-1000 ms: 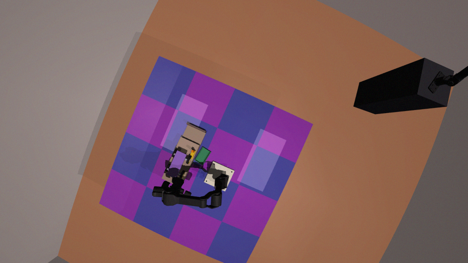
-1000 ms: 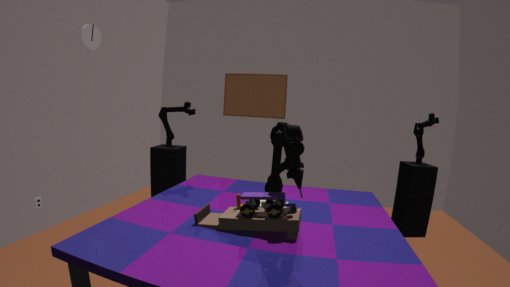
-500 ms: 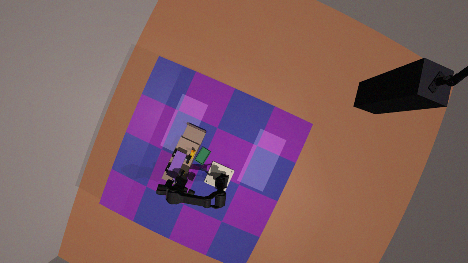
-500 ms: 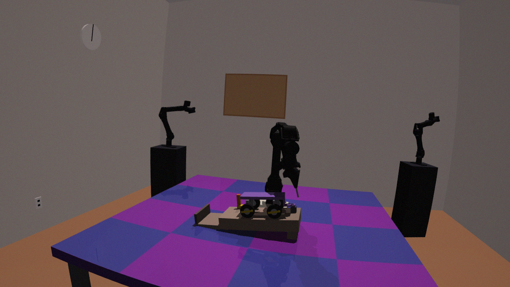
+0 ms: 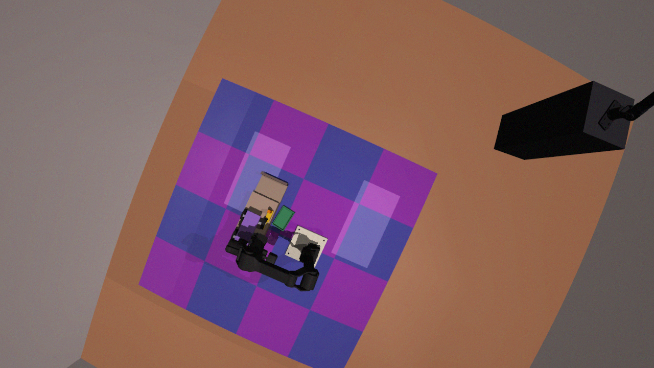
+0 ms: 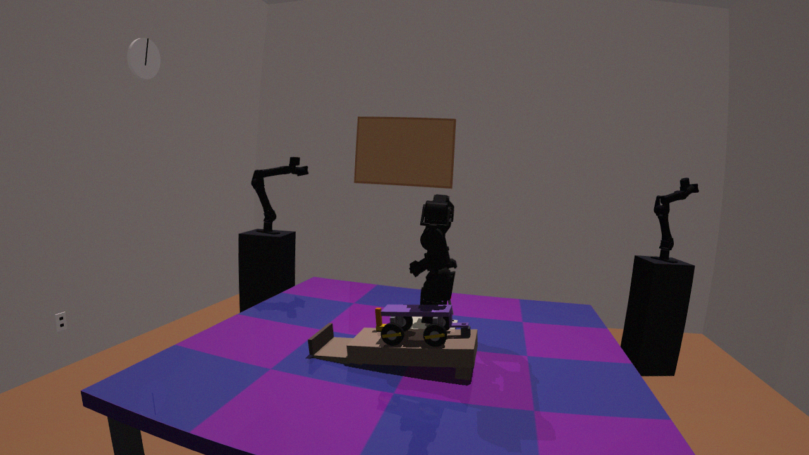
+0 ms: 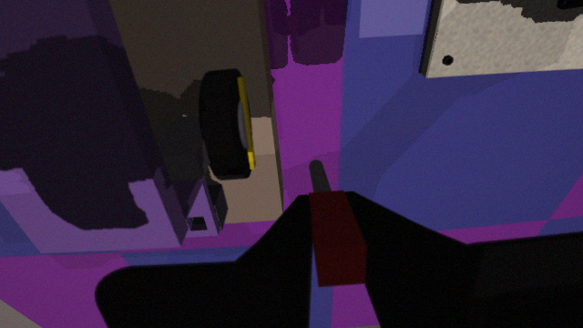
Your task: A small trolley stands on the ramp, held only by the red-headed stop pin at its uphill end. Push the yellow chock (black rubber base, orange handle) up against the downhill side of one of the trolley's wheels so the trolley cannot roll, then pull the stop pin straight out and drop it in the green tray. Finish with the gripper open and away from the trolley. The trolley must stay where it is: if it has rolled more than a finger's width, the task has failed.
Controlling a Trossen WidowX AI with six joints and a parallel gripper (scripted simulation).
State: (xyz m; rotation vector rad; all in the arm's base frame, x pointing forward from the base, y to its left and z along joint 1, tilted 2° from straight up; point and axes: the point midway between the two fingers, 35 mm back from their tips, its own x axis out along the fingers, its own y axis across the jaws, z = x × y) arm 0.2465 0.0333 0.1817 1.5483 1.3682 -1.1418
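Right now the green tray is 5 cm behind my gripper tip, 16 cm to the right of it and 17 cm below it. The rest, counted from my gripper tip: trolley: 9 cm ahead, 8 cm to the right, 5 cm below; tan ramp: 9 cm ahead, 8 cm to the right, 11 cm below; red-headed stop pin: right at my gripper tip.
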